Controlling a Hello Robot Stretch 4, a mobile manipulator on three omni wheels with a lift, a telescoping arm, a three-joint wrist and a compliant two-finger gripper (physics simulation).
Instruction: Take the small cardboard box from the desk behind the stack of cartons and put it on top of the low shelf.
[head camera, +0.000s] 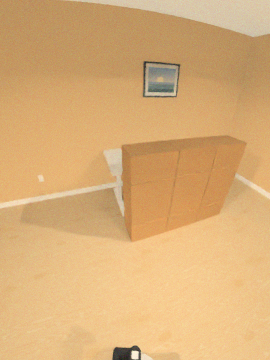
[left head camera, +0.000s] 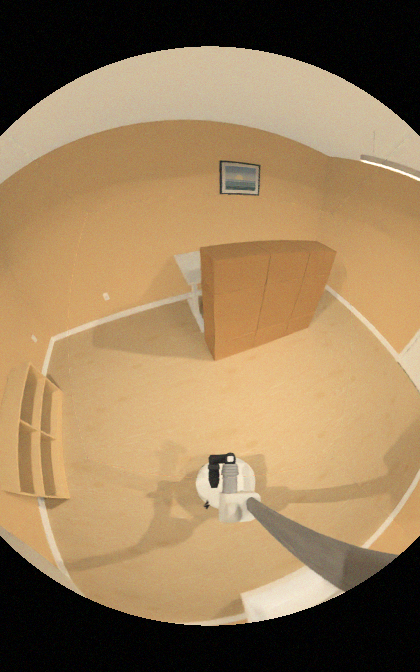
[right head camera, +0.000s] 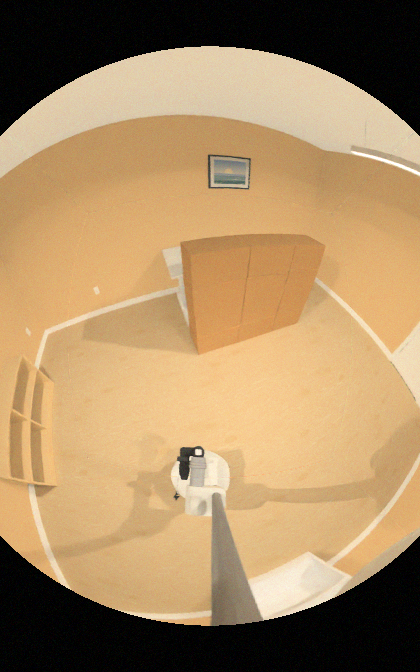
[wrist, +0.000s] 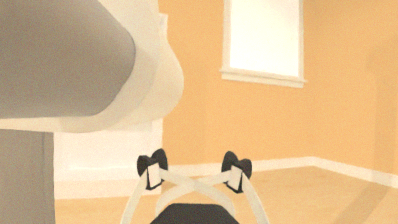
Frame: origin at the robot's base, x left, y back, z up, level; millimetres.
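Seen in the pictures: gripper, fingertip midpoint: (wrist: 194, 162).
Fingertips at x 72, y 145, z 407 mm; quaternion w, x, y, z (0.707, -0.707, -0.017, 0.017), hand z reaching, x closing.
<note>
A point is followed by its place in that frame.
The stack of cartons (head camera: 155, 195) @(x -130, y -1259, z 614 mm) (left head camera: 240, 300) (right head camera: 220, 290) stands as a wide brown wall near the far wall. The left end of the white desk (head camera: 114, 158) @(x 386, y -1920, z 691 mm) (left head camera: 188, 266) (right head camera: 172, 257) shows behind its left side; the rest of the desk is hidden. The small cardboard box does not show in any view. The low wooden shelf (left head camera: 14, 425) (right head camera: 49, 435) stands at the left wall. My gripper (wrist: 194, 162) @(x 72, y 145, z 407 mm) (left head camera: 207, 505) (right head camera: 176, 496) is open and empty, folded in over the base, far from the desk and the shelf.
A white bookcase (left head camera: 285, 595) (wrist: 100, 188) @(x -470, y 1047, z 24 mm) stands behind me, beyond my mast (left head camera: 320, 547) (right head camera: 227, 560). A window (wrist: 265, 37) @(x 591, y 1827, z 1140 mm) is in the wall in the wrist view. Floor lies between my base (left head camera: 246, 475) and the cartons. A white door (left head camera: 413, 360) is at the right.
</note>
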